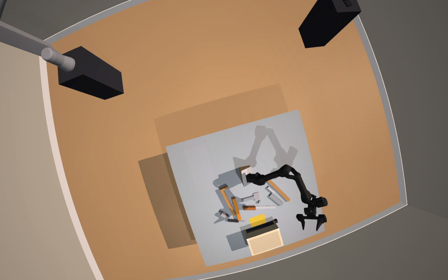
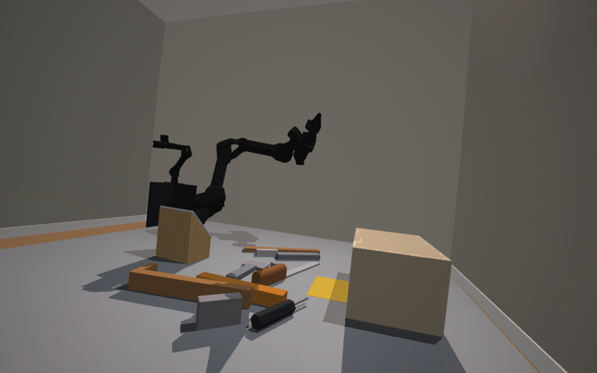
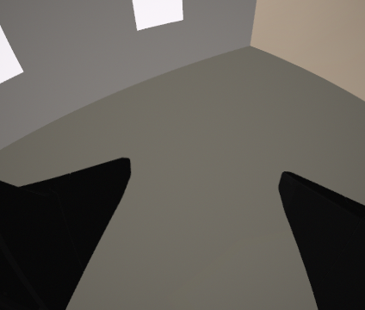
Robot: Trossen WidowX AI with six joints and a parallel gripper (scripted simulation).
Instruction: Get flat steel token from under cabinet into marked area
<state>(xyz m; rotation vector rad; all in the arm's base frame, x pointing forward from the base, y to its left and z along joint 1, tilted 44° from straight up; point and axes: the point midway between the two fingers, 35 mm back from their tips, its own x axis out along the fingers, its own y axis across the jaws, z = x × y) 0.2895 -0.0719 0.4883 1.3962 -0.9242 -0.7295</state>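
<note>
Right now the grey t-shaped piece is 52 cm below my gripper tip, 26 cm to the right of it and 9 cm behind it. The rest, counted from my gripper tip: grey bar (52 cm below, 4 cm to the right, 1 cm behind); orange stick (52 cm below, 9 cm behind); grey cube (52 cm below, 21 cm to the right, 3 cm behind).
</note>
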